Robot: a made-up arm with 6 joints.
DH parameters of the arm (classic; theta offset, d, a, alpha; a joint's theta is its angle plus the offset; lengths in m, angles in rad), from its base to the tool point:
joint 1: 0 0.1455 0 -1.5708
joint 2: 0.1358 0 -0.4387 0
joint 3: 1.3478 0 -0.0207 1.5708
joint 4: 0 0.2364 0 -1.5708
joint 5: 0 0 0.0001 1.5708
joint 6: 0 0.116 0 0
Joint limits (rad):
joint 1: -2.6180..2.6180
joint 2: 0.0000..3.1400
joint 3: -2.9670..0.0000
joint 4: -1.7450..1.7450
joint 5: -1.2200..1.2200
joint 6: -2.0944..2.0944
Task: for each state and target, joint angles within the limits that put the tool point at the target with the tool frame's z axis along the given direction. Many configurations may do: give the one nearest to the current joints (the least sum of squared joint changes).
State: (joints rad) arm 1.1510 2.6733 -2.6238 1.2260 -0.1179 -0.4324
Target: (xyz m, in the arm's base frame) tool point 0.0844 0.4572 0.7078 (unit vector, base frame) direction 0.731 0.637 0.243
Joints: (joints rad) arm 1.5717 1.8853 -2.3371 1.7307 -0.8351 -0.4324
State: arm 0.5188 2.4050 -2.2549 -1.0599 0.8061 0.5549
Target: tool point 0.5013 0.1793 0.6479 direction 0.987 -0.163 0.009
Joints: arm 0.4736 2.0090 -2.4295 -0.9990 0.7860 0.5549
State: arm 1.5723 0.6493 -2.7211 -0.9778 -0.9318 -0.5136
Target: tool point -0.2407 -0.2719 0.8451 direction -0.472 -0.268 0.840
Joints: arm 0.9130 0.9205 -2.6987 -0.7281 -0.3206 -0.5136
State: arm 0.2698 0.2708 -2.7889 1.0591 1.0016 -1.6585
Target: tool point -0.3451 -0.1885 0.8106 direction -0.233 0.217 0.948
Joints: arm 0.5917 0.7833 -2.6959 0.7565 0.4687 -1.6585
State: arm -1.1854 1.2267 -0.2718 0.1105 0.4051 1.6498
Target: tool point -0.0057 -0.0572 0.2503 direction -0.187 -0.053 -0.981
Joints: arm -1.2663 1.3452 -0.0022 -0.5611 0.3738 1.6498
